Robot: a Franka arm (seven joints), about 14 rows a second.
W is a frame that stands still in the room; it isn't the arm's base.
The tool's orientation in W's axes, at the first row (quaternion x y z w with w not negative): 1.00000, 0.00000, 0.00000, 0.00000
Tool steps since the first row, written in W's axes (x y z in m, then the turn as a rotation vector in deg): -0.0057, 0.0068, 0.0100, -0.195, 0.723, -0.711; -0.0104, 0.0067, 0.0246, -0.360, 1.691, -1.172; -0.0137, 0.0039, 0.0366, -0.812, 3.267, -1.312; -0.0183, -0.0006, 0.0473, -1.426, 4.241, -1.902; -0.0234, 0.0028, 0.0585, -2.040, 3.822, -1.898; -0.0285, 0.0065, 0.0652, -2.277, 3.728, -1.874; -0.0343, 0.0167, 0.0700, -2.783, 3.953, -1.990; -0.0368, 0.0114, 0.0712, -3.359, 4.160, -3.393; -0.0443, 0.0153, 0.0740, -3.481, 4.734, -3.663; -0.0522, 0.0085, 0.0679, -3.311, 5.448, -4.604; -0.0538, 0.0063, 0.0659, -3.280, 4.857, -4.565; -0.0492, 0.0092, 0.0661, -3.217, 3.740, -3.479; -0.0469, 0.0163, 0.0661, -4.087, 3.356, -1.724
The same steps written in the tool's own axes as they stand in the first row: -0.0057, -0.0068, -0.0100, -0.195, -0.723, 0.711; -0.0104, -0.0067, -0.0246, -0.360, -1.691, 1.172; -0.0137, -0.0039, -0.0366, -0.812, -3.267, 1.312; -0.0183, 0.0006, -0.0473, -1.426, -4.241, 1.902; -0.0234, -0.0028, -0.0585, -2.040, -3.822, 1.898; -0.0285, -0.0065, -0.0652, -2.277, -3.728, 1.874; -0.0343, -0.0167, -0.0700, -2.783, -3.953, 1.990; -0.0368, -0.0114, -0.0712, -3.359, -4.160, 3.393; -0.0443, -0.0153, -0.0740, -3.481, -4.734, 3.663; -0.0522, -0.0085, -0.0679, -3.311, -5.448, 4.604; -0.0538, -0.0063, -0.0659, -3.280, -4.857, 4.565; -0.0492, -0.0092, -0.0661, -3.217, -3.740, 3.479; -0.0469, -0.0163, -0.0661, -4.087, -3.356, 1.724
